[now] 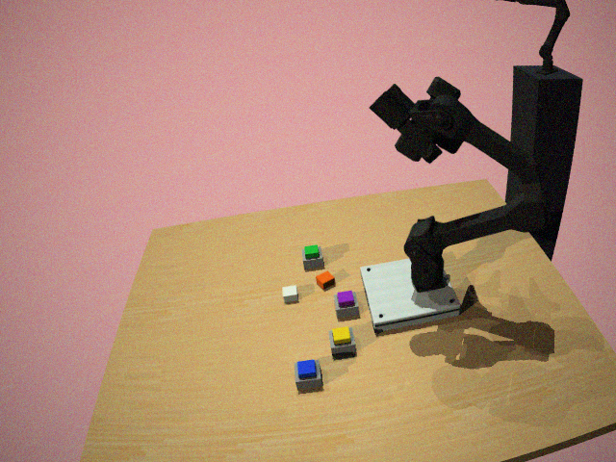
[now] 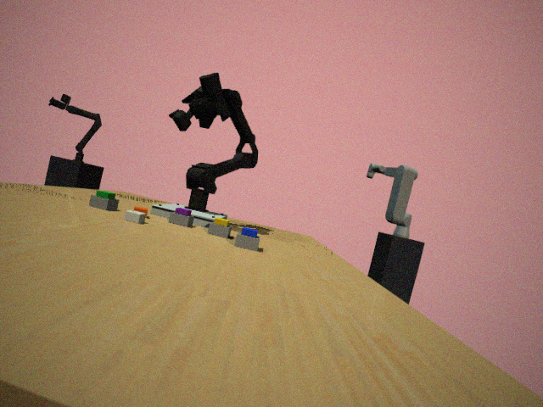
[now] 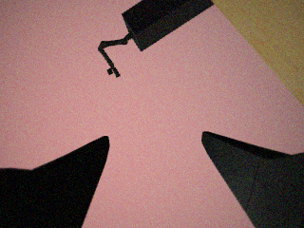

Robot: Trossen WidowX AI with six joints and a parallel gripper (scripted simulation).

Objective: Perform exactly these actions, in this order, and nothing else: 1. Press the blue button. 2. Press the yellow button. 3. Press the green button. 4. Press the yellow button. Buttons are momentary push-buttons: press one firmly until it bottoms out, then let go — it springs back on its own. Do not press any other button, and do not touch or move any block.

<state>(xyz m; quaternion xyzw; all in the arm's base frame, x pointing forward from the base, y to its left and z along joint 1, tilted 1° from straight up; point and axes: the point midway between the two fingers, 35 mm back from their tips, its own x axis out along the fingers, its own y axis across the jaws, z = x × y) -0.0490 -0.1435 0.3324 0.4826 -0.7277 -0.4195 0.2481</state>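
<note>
My gripper tip is now 34 cm short of the blue button, 38 cm to the right of it and 32 cm above it. The rest, counted from my gripper tip: purple button (25 cm ahead, 20 cm to the left, 32 cm below); green button (31 cm ahead, 2 cm to the left, 32 cm below); orange block (29 cm ahead, 11 cm to the left, 35 cm below).
</note>
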